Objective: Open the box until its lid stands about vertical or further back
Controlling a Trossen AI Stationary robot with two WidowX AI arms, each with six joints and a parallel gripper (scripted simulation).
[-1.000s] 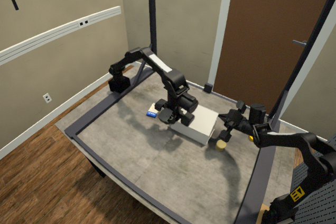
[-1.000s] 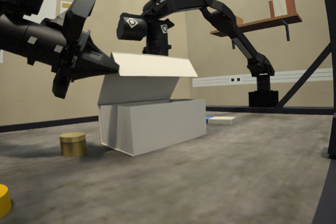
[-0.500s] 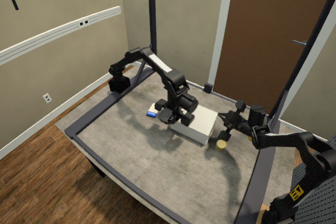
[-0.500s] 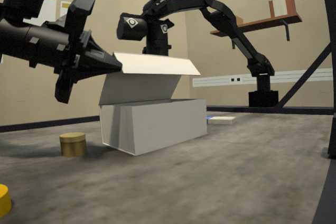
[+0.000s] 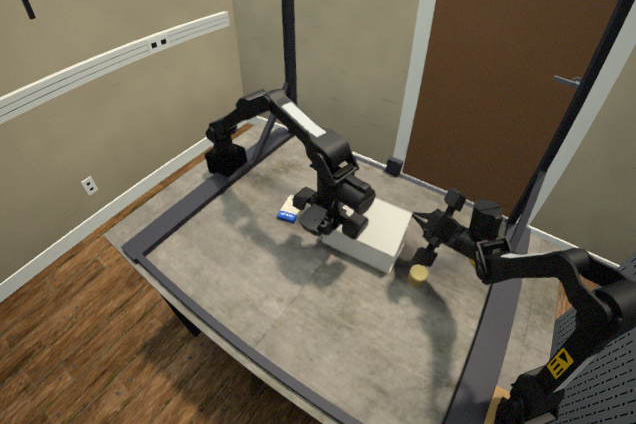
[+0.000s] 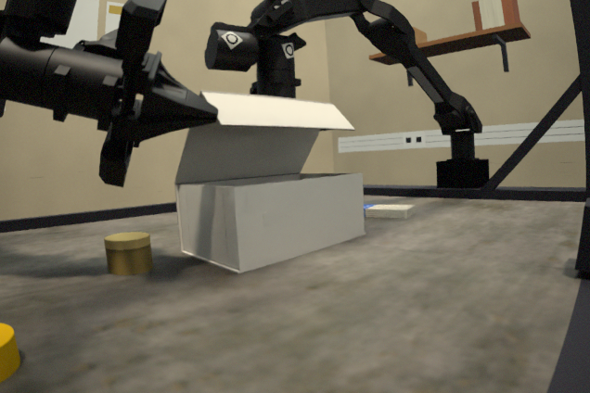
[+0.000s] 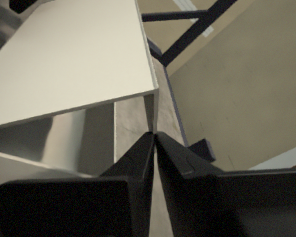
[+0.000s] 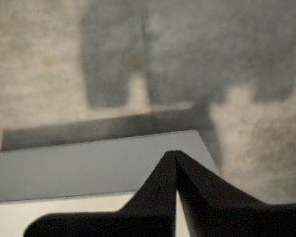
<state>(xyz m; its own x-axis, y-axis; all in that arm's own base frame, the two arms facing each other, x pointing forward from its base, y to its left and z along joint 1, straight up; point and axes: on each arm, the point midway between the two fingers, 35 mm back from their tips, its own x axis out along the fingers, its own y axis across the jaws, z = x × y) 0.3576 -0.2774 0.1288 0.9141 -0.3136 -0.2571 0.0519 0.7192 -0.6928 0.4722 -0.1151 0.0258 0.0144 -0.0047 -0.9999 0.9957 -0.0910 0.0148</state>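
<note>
Right now my left hand is 13 cm to the left of the flap and 3 cm short of it. The rest, counted from my left hand: box (12 cm to the right, 6 cm below, 6 cm ahead).
My right hand is 90 mm past the box, 50 mm to the right of it and 10 mm above it. The rest, counted from my right hand: flap (120 mm behind, 40 mm to the left, 50 mm above).
</note>
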